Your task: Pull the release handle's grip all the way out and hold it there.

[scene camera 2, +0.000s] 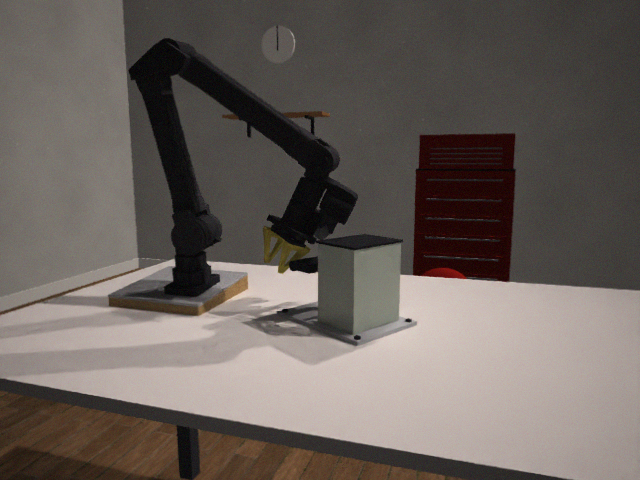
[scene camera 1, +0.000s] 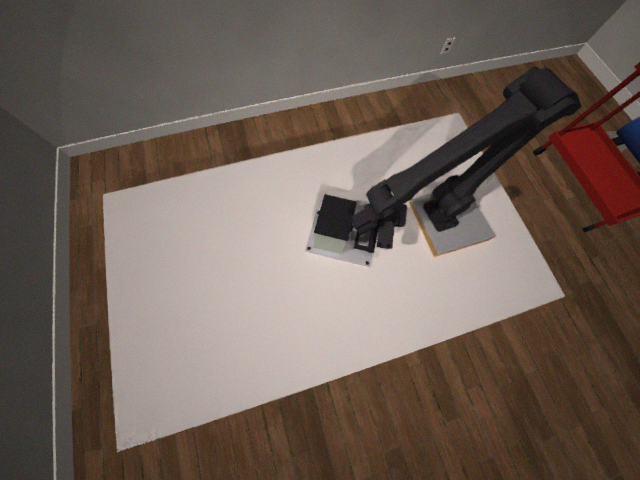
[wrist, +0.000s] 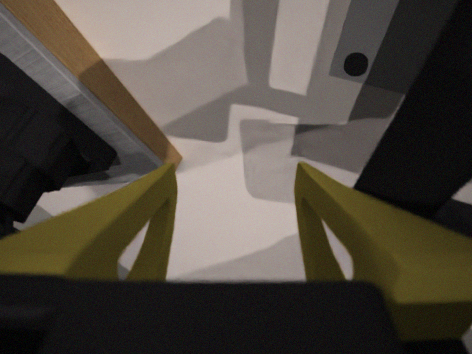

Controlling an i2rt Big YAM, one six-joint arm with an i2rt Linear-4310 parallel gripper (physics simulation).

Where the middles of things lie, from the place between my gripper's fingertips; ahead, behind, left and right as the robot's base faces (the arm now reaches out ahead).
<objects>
Now: the grey bolted plate [scene camera 2: 307, 315] 16 cm ahead of my hand, 2 cm to the right of it and 9 cm below it.
</objects>
